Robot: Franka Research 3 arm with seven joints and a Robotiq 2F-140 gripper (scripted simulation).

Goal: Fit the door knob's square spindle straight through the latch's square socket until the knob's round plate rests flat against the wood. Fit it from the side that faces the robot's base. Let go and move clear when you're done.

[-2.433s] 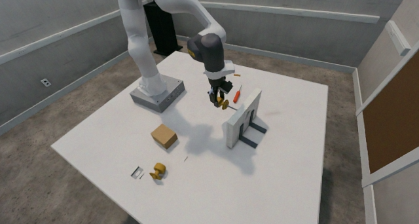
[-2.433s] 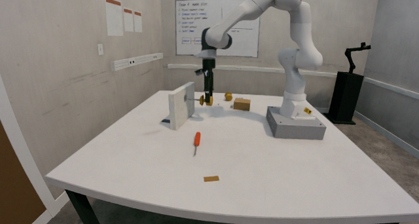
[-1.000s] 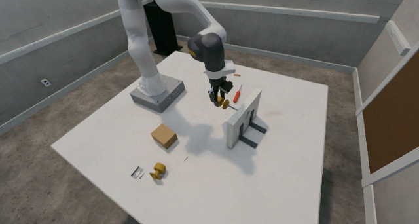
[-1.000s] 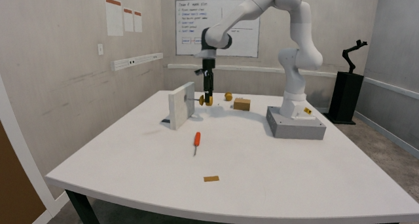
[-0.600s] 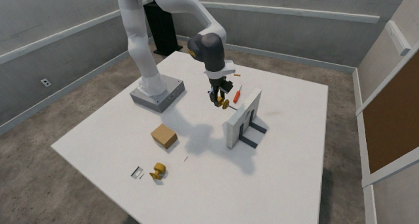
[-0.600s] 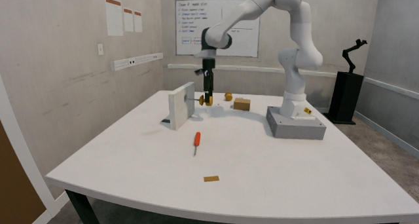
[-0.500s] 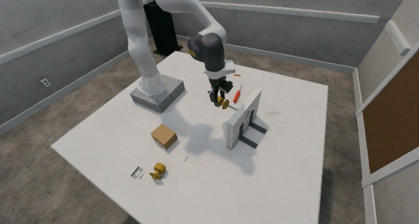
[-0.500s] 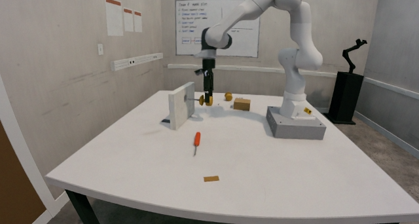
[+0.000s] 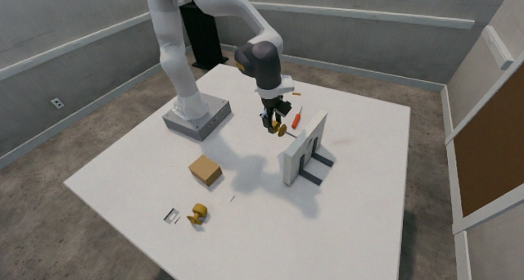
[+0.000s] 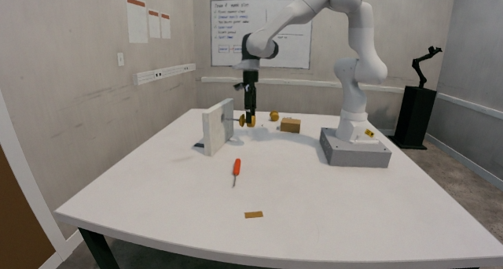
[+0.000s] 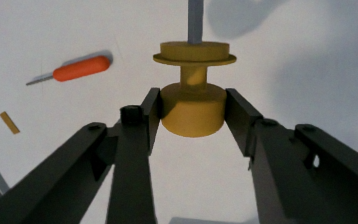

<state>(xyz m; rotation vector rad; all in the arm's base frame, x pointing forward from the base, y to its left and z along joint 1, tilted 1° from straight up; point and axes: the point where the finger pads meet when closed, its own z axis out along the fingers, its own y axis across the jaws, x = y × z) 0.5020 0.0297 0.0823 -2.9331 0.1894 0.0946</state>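
My gripper is now 160 mm short of the latch socket, 20 mm to the left of it and 20 mm above it. The rest, counted from my hand: cardboard box 210 mm behind, 290 mm to the right, 140 mm below; white wooden panel 160 mm ahead, 20 mm to the right, 40 mm below; orange screwdriver 20 mm ahead, 260 mm to the left, 150 mm below.
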